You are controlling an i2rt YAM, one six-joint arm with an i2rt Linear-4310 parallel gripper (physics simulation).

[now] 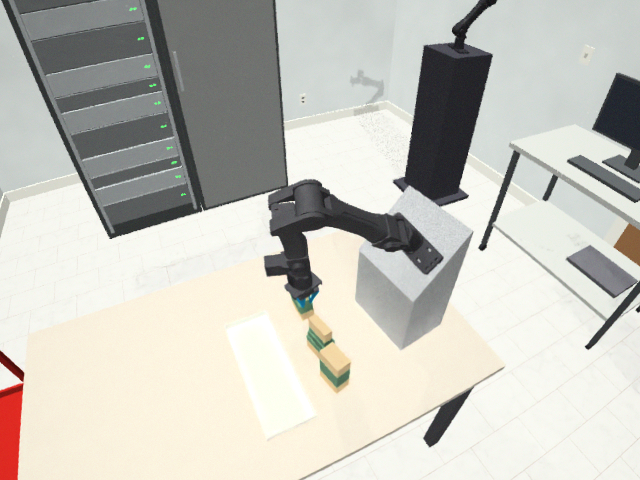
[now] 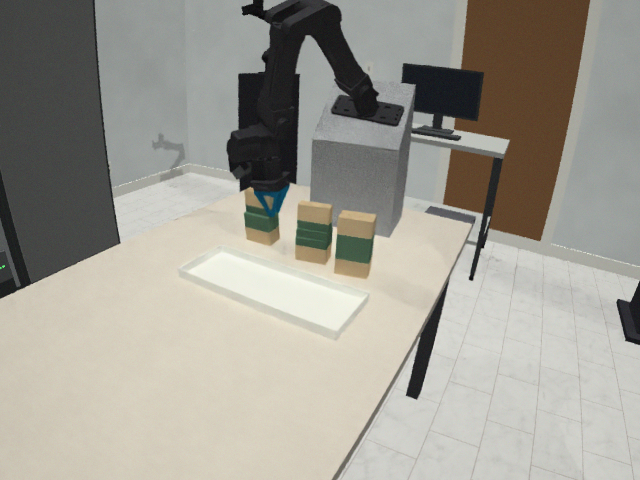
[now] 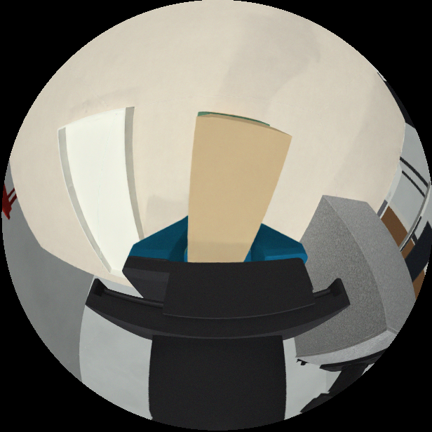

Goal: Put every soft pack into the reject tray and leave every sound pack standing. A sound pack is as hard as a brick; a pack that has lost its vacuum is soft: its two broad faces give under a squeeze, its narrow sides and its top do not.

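Places are measured from the arm's base along level axes (x left, y back, z up), in centimetres.
Pixels of known places: gripper, between the fingertips: (image 1: pixel 306 304) (image 2: pixel 274 214); arm's base, origin of its link: (image 1: pixel 412 242) (image 2: pixel 367 110).
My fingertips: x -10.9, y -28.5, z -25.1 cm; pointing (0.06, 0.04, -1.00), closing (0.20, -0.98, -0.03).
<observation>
For each thing: its top centre in the pictures, then the offset to it from my fingertips. Level surfaces: height alone.
- white reject tray, centre of its top: (image 2: pixel 268 280) (image 1: pixel 265 366) dz -6.1, dx +12.1, dy -18.5 cm
- far pack, centre of its top: (image 2: pixel 261 189) (image 1: pixel 300 284) dz +5.9, dx -4.0, dy -0.2 cm
- middle pack, centre of its top: (image 2: pixel 315 204) (image 1: pixel 320 324) dz +5.7, dx +12.4, dy -0.7 cm
- table, height of its surface: dz -8.3 cm
Three tan packs with green bands stand upright in a row beside the white reject tray (image 1: pixel 271 374) (image 2: pixel 273 289) (image 3: pixel 100 175), which holds no pack. My gripper (image 1: pixel 307 301) (image 2: pixel 268 204) (image 3: pixel 217 213) points down, its blue fingers shut on the far pack (image 1: pixel 303 310) (image 2: pixel 261 221) (image 3: pixel 227 185) from both sides, near its top. That pack's green band looks stepped, and its base appears to rest on the table. The middle pack (image 1: pixel 320 330) (image 2: pixel 313 232) has a stepped, ridged green band. The near pack (image 1: pixel 334 372) (image 2: pixel 354 248) has a smooth, flat band.
The grey pedestal (image 1: pixel 385 291) (image 2: pixel 356 175) (image 3: pixel 345 280) bearing the arm stands close behind the row of packs. The table (image 1: pixel 129 372) (image 2: pixel 180 372) (image 3: pixel 200 65) has an edge beyond the near pack. A server rack and a desk with a monitor stand farther off.
</observation>
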